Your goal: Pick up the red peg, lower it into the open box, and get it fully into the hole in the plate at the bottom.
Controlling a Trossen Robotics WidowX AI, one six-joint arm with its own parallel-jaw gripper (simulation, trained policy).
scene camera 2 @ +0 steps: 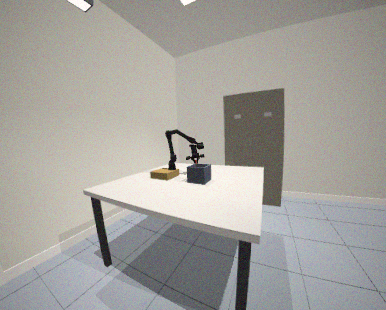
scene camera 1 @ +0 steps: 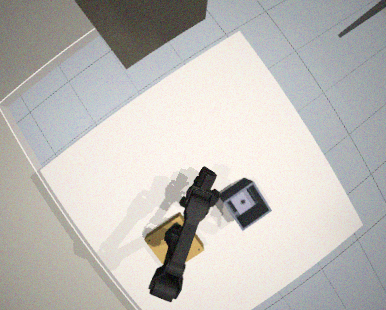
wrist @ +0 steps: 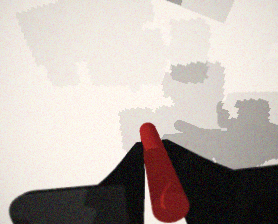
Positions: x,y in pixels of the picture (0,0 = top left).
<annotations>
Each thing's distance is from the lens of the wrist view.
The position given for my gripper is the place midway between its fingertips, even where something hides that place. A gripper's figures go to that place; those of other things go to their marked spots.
my gripper (wrist: pixel 151 146): 12 cm
red peg (wrist: pixel 165 189): 7 cm
</annotations>
